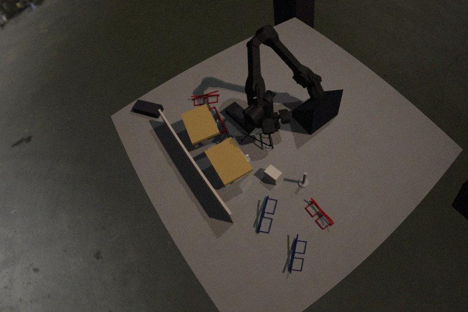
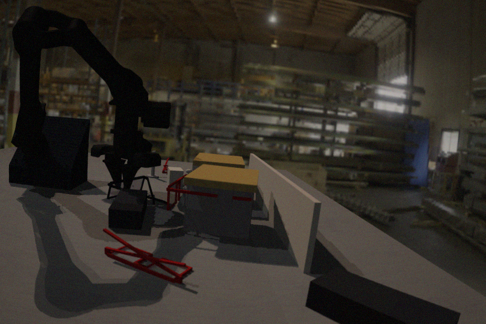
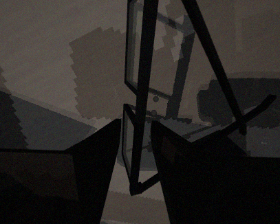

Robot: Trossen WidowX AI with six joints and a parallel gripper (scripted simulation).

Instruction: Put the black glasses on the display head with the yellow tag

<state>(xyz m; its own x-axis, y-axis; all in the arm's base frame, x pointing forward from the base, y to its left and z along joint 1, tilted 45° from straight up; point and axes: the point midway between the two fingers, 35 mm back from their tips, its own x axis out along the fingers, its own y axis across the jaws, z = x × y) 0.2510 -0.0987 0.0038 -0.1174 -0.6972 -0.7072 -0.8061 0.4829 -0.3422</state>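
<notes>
Now: gripper tip 28 cm to the right of the grey post stand, 7 cm short of it and 1 cm below it. The rest, counted from my gripper tip: white block 17 cm to the left, 14 cm ahead, 1 cm above; display head 21 cm ahead, 4 cm to the left, 4 cm above; white board 34 cm ahead, 9 cm to the right, 4 cm above.
</notes>
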